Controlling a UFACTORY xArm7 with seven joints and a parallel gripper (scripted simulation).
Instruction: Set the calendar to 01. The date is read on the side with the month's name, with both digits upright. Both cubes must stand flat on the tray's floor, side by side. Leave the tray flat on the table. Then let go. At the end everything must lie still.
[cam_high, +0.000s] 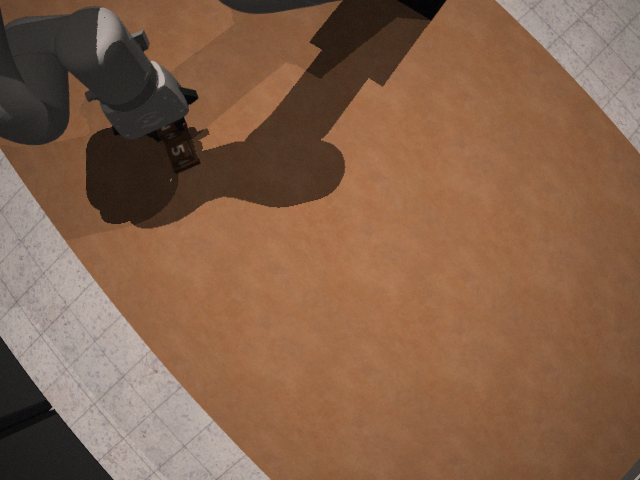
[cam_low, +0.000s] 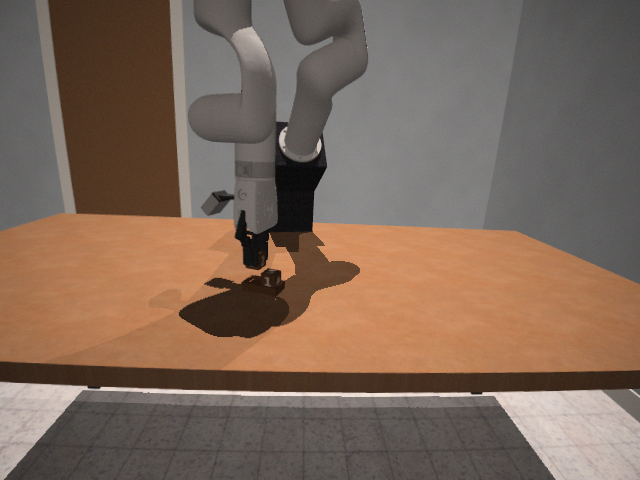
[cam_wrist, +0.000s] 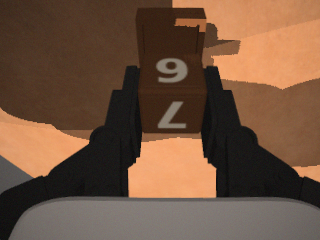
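The cube is 1 cm below my hand. Also, from my hand: calendar tray 7 cm below, 2 cm to the left, 1 cm ahead.
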